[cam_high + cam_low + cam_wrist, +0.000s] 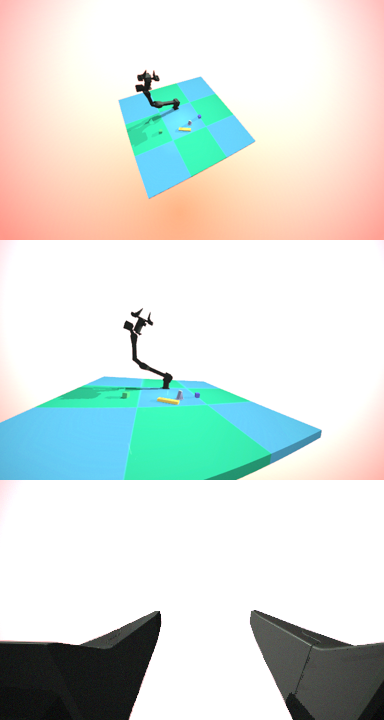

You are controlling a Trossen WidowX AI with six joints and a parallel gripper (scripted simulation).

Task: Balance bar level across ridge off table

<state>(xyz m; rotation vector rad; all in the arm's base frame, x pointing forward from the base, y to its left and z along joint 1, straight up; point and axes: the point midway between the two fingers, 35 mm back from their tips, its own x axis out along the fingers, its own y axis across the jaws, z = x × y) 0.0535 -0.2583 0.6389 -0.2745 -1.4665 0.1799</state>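
The yellow bar is 66 cm below my gripper tip, 29 cm ahead of it and 21 cm to the left of it. The rest, counted from my gripper tip: small green cube (66 cm below, 20 cm ahead, 5 cm to the right); small purple cube (66 cm below, 46 cm to the left, 21 cm ahead).
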